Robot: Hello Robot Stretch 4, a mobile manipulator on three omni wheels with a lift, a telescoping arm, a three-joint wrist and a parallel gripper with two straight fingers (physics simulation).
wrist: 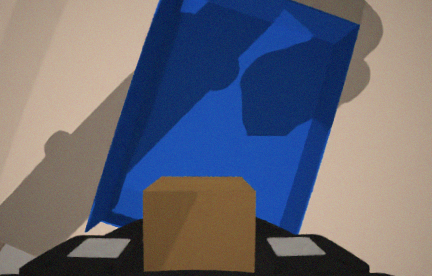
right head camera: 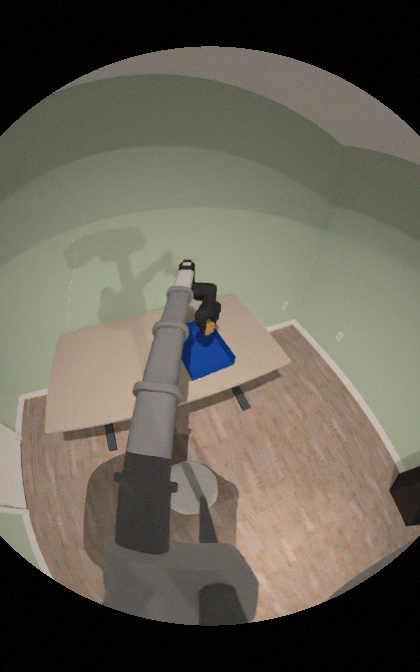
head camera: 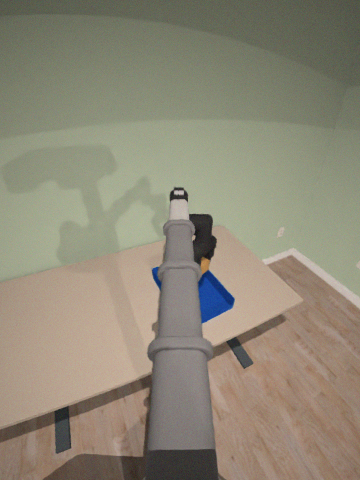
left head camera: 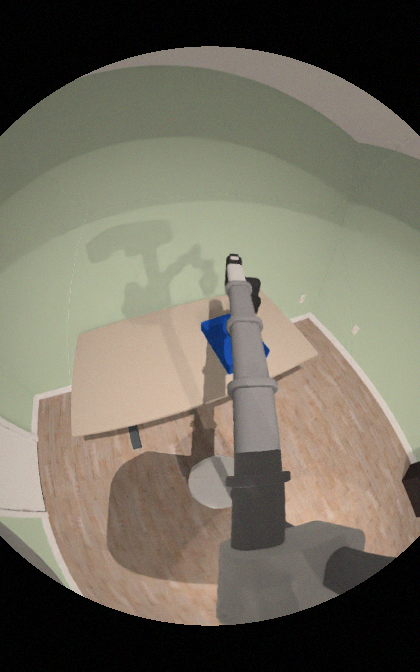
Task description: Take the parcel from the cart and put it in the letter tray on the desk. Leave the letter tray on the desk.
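Places are measured from the robot's base along level axes (x right, y ahead, z up), in millimetres.
Where they show: gripper, fingertip midpoint: [wrist: 201,232].
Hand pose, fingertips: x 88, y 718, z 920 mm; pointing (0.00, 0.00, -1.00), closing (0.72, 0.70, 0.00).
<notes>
Things, the pixels of their centre, and the offset from my fingertips. Level surfaces: height alone.
- parcel at the middle of its body: [wrist: 200,234] [head camera: 199,264] dy +5, dx -5, dz +25 mm
- blue letter tray at the middle of its body: [wrist: 224,126] [head camera: 190,287] dy +74, dx -35, dz -192 mm
- desk at its surface level: dz -227 mm
The parcel [head camera: 205,265] [right head camera: 209,327] [wrist: 199,230] is a brown box held between the fingers of my gripper [right head camera: 205,326] [wrist: 201,232], which is shut on it. The blue letter tray [head camera: 215,300] [left head camera: 216,340] [right head camera: 210,357] [wrist: 200,150] is shallow and lies on the desk [head camera: 75,320] [left head camera: 135,370] [right head camera: 90,370] [wrist: 390,175]. My gripper points down, with the parcel over the tray's wall-side end in the right head view. In the wrist view the parcel overlaps the tray's lower edge. The gap beneath the parcel is hidden. My arm covers part of the tray in the head views. The cart does not show.
My grey telescoping arm [head camera: 180,310] [left head camera: 250,350] [right head camera: 165,350] reaches across the desk. The green wall [head camera: 250,165] stands behind it. A dark brown box-like object [left head camera: 413,490] [right head camera: 407,495] is at the right edge. Desk legs [head camera: 240,352] [right head camera: 241,398] show below the near edge.
</notes>
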